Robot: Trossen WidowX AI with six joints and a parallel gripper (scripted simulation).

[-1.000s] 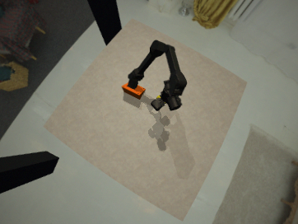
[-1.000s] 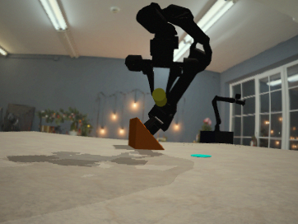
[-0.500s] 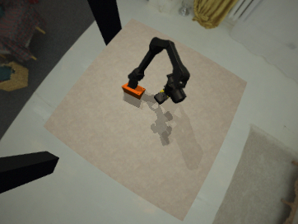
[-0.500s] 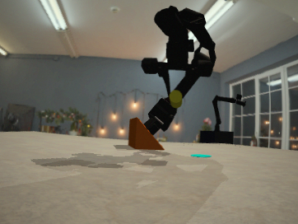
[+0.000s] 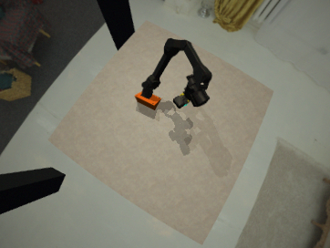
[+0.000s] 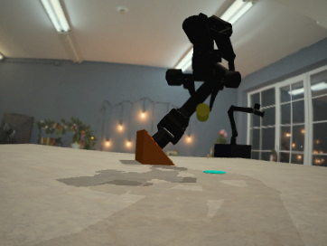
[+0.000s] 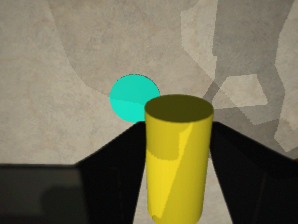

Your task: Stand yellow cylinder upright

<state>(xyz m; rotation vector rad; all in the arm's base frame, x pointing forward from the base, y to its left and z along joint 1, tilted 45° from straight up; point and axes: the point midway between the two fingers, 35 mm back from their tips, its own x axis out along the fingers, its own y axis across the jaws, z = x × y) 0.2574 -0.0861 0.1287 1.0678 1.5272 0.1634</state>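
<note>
Now: gripper tip 15 cm above the cyan circle, 5 cm to the right of it and 1 cm past it. Also, from my gripper tip: yellow cylinder 2 cm behind, 1 cm to the left.
</note>
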